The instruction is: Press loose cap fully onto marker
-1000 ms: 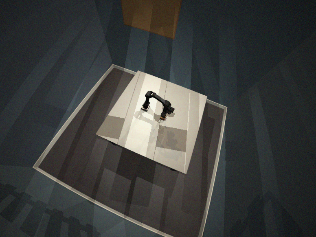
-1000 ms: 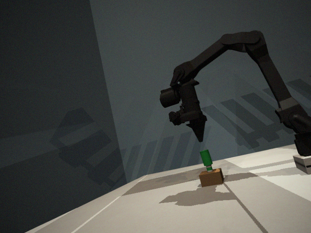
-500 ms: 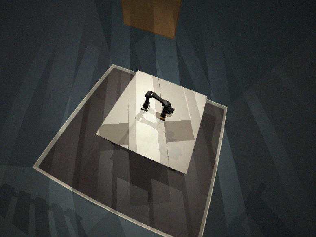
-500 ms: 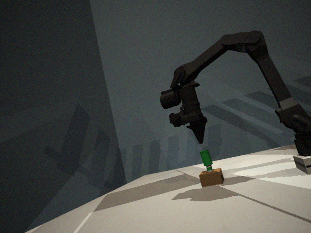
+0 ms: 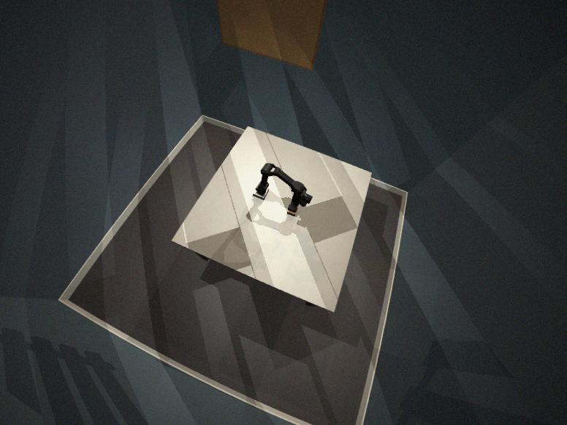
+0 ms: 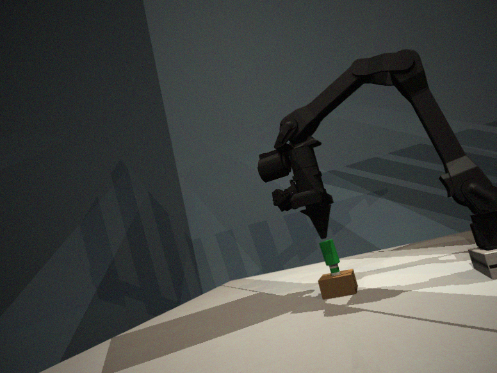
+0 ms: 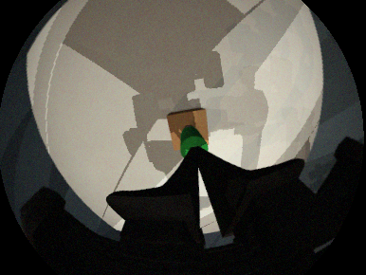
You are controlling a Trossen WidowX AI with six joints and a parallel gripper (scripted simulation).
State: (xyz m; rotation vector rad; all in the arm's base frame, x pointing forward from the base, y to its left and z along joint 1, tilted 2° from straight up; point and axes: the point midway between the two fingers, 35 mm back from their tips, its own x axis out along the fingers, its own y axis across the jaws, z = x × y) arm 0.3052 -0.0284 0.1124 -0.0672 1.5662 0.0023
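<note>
My gripper tip is 30 mm above the green cap. From my gripper tip the other things lie so: brown holder block 100 mm below.
</note>
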